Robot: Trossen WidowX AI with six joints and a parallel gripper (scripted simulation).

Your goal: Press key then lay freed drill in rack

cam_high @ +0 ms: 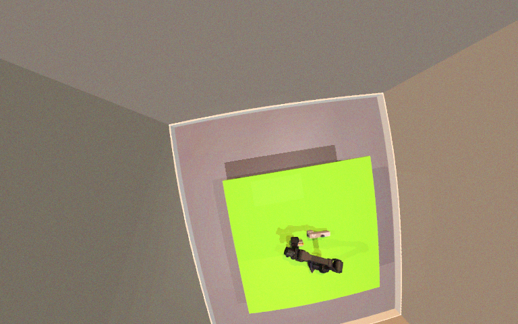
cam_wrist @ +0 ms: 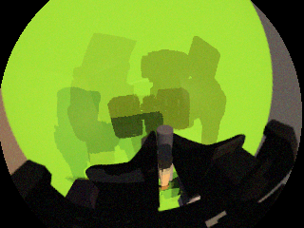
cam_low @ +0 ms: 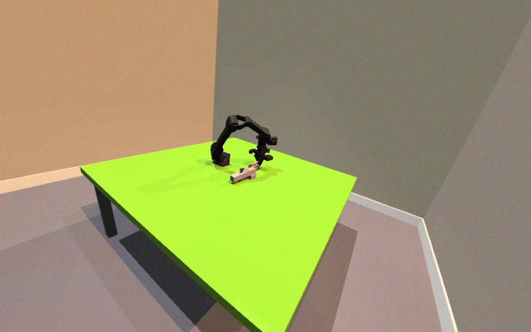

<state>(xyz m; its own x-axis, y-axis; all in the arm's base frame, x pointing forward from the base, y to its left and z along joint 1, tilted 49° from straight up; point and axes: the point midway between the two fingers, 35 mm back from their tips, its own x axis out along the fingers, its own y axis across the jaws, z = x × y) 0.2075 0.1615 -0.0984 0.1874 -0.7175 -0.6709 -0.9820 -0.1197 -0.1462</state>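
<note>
The drill is 4 cm to the right of my gripper tip and 3 cm above it. Also, from my gripper tip: holder block (22 cm to the right, 7 cm ahead, 1 cm above); slotted rack (5 cm to the right, 1 cm behind); small dark key (25 cm to the right, 7 cm ahead, 3 cm above).
</note>
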